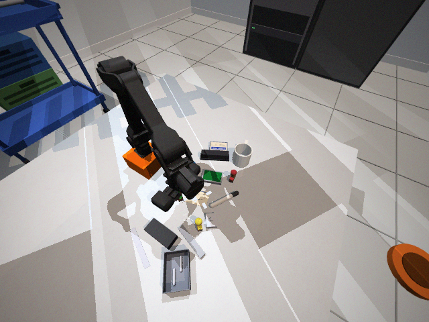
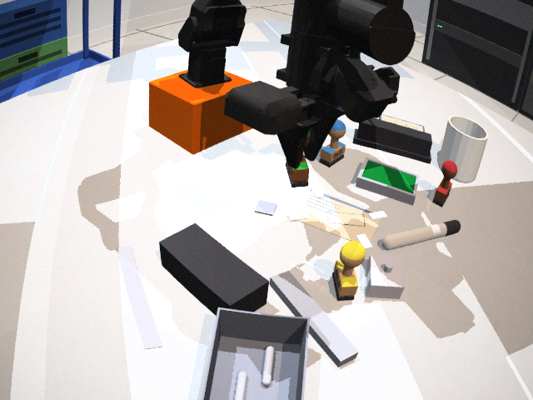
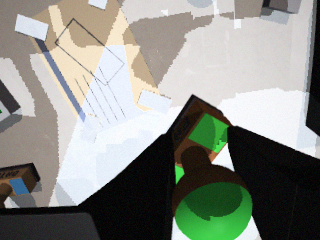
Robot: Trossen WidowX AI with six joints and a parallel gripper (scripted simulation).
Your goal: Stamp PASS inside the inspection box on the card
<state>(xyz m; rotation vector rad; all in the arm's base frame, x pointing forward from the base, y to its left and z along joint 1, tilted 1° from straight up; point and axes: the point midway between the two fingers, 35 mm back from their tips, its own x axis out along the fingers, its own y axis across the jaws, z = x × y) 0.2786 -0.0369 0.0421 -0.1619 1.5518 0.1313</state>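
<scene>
My gripper tip is 18 cm to the right of the green ink pad and 9 cm above it. Also, from my gripper tip: yellow stamp: 11 cm ahead, 7 cm below, 1 cm to the right; green stamp: 1 cm behind; card: 9 cm below, 6 cm to the left, 1 cm ahead.
</scene>
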